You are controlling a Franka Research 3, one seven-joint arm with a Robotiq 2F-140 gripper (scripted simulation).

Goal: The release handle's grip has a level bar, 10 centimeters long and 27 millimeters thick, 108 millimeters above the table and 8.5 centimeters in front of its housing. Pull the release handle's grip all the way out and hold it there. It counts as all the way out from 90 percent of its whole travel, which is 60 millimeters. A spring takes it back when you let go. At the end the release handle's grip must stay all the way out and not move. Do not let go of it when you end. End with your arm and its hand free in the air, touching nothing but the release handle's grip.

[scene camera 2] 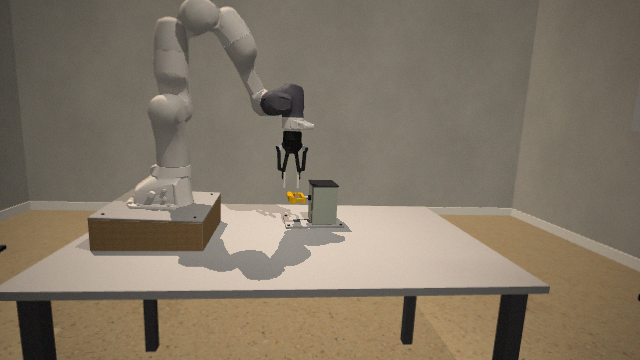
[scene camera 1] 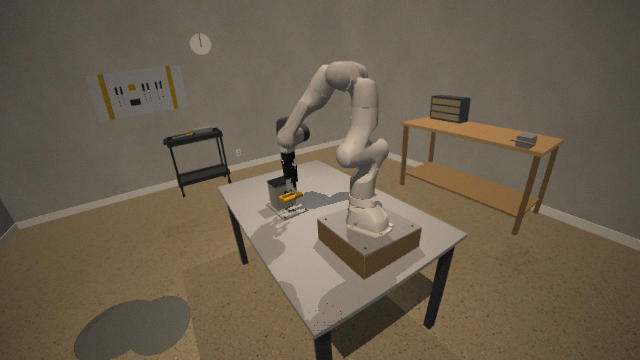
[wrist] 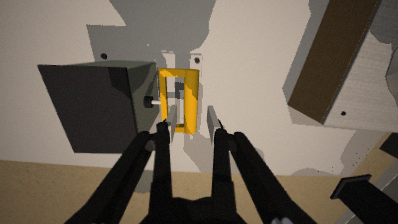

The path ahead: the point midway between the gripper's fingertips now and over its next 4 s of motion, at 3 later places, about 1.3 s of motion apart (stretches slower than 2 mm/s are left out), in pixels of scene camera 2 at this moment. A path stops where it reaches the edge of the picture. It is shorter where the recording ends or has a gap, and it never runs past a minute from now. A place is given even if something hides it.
My gripper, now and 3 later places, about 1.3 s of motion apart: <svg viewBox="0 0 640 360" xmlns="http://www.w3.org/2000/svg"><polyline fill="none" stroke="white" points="290,187 290,191 290,198 290,204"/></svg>
